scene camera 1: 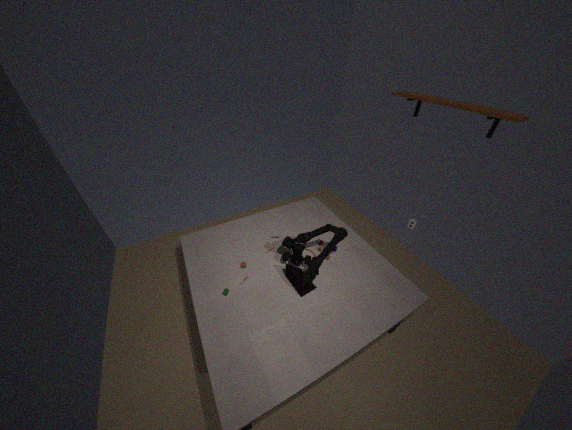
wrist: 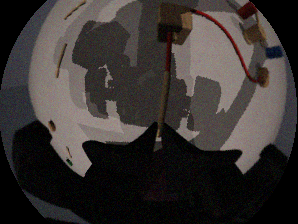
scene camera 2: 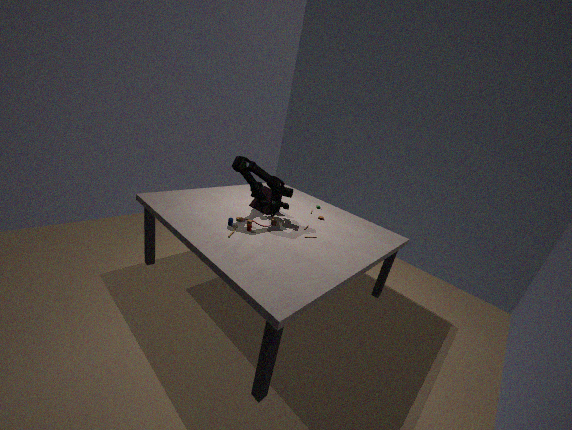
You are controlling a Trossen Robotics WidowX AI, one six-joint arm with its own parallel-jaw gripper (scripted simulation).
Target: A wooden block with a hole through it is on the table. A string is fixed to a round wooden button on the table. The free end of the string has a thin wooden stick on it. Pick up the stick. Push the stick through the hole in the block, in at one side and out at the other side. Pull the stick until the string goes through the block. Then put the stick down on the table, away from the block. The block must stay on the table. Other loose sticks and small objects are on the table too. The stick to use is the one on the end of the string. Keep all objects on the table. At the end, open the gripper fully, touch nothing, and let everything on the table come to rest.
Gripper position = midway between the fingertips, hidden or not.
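There's a wooden block (wrist: 181, 25) in the picture, and the gripper (wrist: 159, 125) is there with it.
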